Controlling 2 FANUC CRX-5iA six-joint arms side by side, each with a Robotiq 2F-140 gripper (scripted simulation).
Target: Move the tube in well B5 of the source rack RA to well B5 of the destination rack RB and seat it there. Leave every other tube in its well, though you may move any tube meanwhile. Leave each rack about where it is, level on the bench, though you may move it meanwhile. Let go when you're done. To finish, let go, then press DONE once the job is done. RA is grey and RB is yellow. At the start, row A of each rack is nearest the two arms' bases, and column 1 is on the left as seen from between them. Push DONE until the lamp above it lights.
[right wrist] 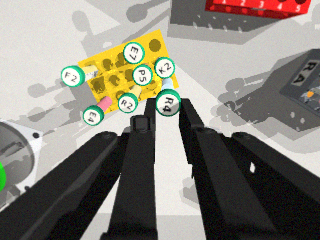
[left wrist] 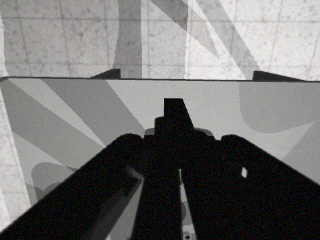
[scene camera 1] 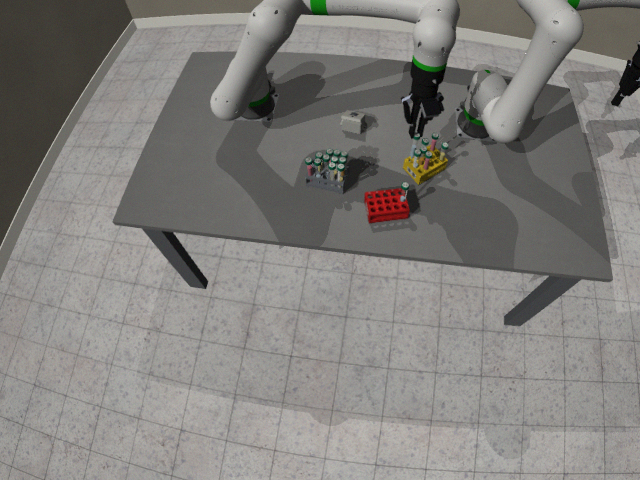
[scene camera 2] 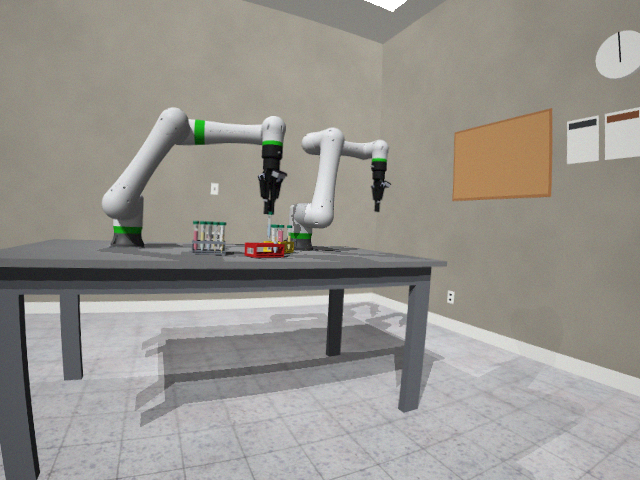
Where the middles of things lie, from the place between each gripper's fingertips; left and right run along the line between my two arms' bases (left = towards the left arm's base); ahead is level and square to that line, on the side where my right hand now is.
My right gripper (scene camera 1: 415, 134) is now 10 mm short of the green-capped tube marked r4 (right wrist: 168, 102) and 80 mm above it. From my right hand the other things lie so: red rack (scene camera 1: 386, 211) 180 mm ahead, 70 mm to the right, 180 mm below; yellow rack RB (scene camera 1: 438, 166) 50 mm to the left, 180 mm below.
My left hand is 24 cm short of the yellow rack RB, 71 cm to the left of it and 24 cm above it. Also, from my left hand: red rack: 42 cm ahead, 84 cm to the right, 24 cm below; green-capped tube marked r4: 25 cm ahead, 77 cm to the right, 15 cm below.
